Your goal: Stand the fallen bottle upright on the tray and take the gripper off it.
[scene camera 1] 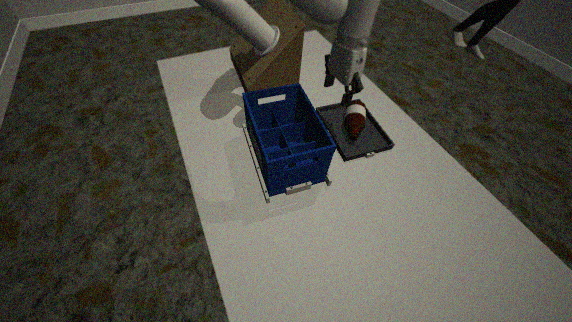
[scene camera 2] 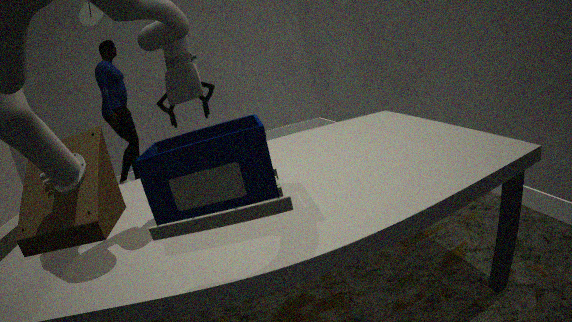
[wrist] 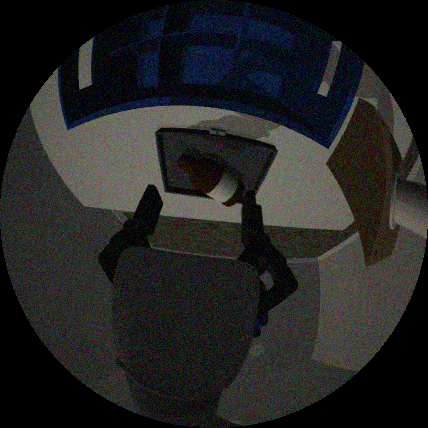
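Seen in the pictures: gripper, fingertip midpoint: (scene camera 1: 336, 94) (scene camera 2: 191, 122) (wrist: 199, 195); arm's base at its link origin: (scene camera 1: 267, 41) (scene camera 2: 69, 173) (wrist: 394, 199).
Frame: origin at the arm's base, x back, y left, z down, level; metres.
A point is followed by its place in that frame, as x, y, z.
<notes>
A brown bottle (scene camera 1: 355, 123) @[-0.437, 0.135, 0.100] (wrist: 204, 179) @[-0.415, 0.137, 0.093] with a white label band lies on its side on the dark tray (scene camera 1: 374, 141) @[-0.495, 0.199, 0.163] (wrist: 252, 159) @[-0.316, 0.127, 0.163]. Its neck points toward the tray edge with the small light tab. In scene camera 2 the bottle and tray do not show; the crate stands in that direction. My gripper (scene camera 1: 338, 91) @[-0.399, 0.050, -0.021] (scene camera 2: 190, 120) @[-0.399, 0.050, -0.021] (wrist: 199, 195) @[-0.399, 0.050, -0.021] is open, pointing down, with nothing between its fingers. In the wrist view its right fingertip appears close to the bottle's base end. Whether it touches the bottle is not clear.
A tall blue crate (scene camera 1: 300, 172) @[-0.546, -0.142, 0.077] (scene camera 2: 210, 150) @[-0.427, -0.222, 0.014] (wrist: 210, 95) @[-0.390, -0.036, 0.004] with compartments stands beside the tray. It sits by low metal rails (scene camera 2: 225, 218) @[-0.417, -0.231, 0.151]. The wooden robot base (scene camera 1: 280, 65) @[-0.107, 0.006, 0.042] (scene camera 2: 107, 175) @[-0.110, 0.031, 0.044] (wrist: 357, 185) @[-0.112, 0.047, 0.050] is at the table's (scene camera 1: 380, 240) @[-0.786, -0.013, 0.168] (scene camera 2: 400, 165) @[-0.842, -0.222, 0.168] back end. A person (scene camera 2: 114, 90) stands beyond the table.
</notes>
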